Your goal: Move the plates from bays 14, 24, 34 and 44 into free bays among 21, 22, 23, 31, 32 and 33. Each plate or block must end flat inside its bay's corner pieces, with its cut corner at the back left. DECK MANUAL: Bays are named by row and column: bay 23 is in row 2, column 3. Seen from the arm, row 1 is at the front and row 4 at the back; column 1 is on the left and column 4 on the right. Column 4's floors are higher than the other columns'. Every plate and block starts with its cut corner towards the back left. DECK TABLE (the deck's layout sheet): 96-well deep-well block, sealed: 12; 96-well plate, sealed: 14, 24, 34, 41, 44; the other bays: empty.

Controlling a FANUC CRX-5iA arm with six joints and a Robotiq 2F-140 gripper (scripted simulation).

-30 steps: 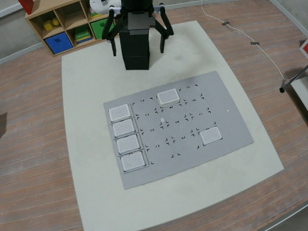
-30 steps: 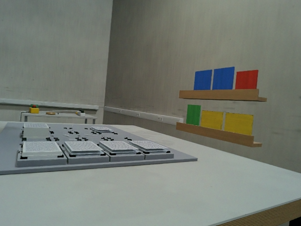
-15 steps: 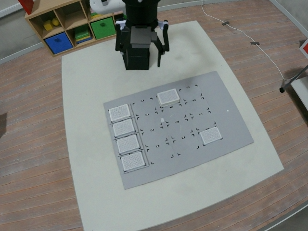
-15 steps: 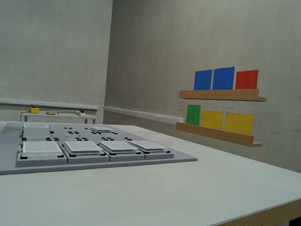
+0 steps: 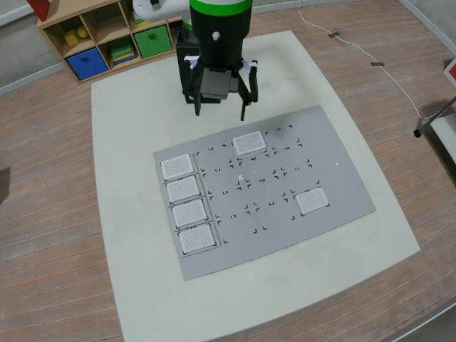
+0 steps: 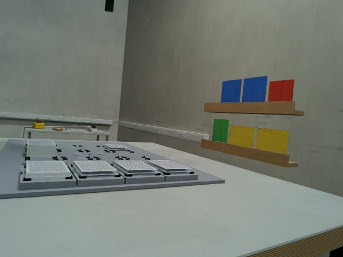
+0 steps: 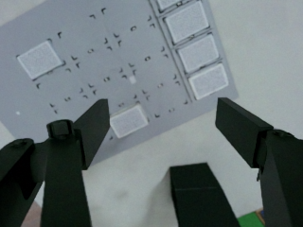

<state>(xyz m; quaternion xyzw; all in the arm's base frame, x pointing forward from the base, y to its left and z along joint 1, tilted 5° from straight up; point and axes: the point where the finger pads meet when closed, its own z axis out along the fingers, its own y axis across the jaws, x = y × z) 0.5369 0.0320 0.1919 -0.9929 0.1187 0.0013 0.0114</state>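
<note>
The sealed deep-well block lies 17 cm behind my hand, 11 cm to the left of it and 51 cm below it. From my hand the other things lie so: sealed plate 11 cm ahead, 34 cm to the left, 53 cm below.
</note>
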